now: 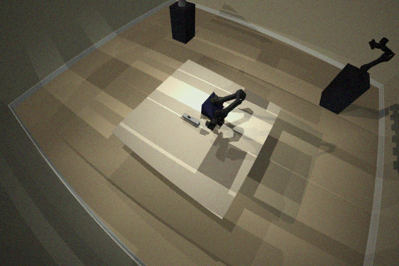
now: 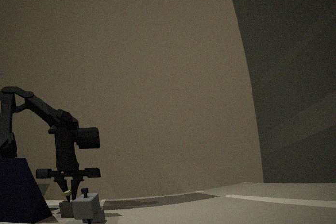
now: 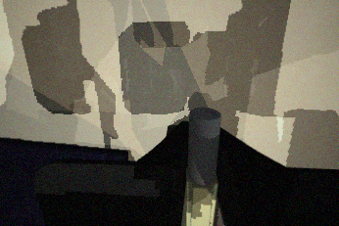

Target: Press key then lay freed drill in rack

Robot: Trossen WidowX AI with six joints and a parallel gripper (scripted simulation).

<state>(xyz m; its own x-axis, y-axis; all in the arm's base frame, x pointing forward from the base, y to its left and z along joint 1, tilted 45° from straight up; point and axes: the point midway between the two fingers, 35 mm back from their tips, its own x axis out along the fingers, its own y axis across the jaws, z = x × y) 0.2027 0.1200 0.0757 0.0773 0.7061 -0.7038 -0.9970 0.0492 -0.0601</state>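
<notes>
My gripper tip is now 40 mm to the left of the drill and 30 mm below it. The rest, counted from my gripper tip: blue key 80 mm ahead, 240 mm to the right, 20 mm above; then small dark block 50 mm to the right, 10 mm below.
</notes>
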